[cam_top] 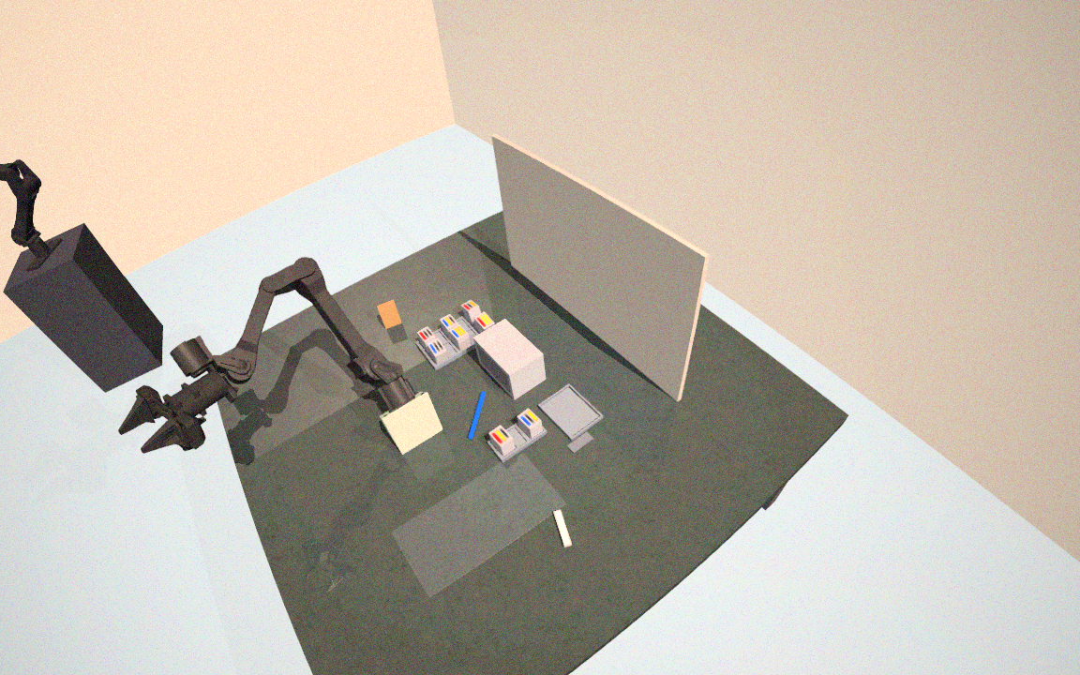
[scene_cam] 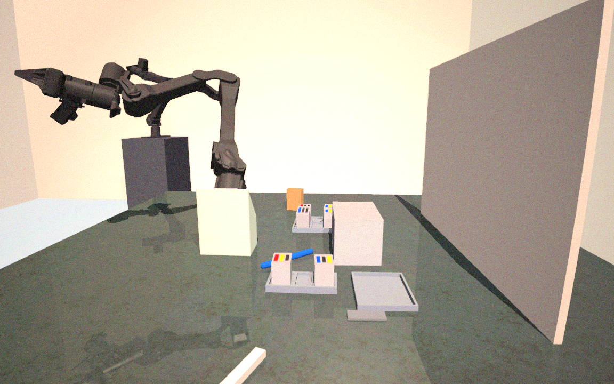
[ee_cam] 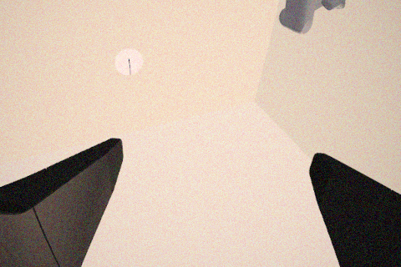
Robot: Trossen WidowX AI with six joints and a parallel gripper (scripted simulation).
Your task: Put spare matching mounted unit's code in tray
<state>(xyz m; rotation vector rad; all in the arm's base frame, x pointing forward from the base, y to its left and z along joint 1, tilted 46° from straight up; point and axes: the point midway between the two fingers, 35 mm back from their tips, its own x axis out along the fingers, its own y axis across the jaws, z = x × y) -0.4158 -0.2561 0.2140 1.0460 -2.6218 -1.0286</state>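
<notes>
Now: gripper tip 72 cm short of the grey spare block, 37 cm above it and 10 cm to the left of it. Also, from my gripper tip: blue pen (63 cm ahead, 40 cm below, 1 cm to the left); then grey unit (77 cm ahead, 36 cm below, 10 cm to the left); then grey tray (83 cm ahead, 40 cm below, 11 cm to the right).
</notes>
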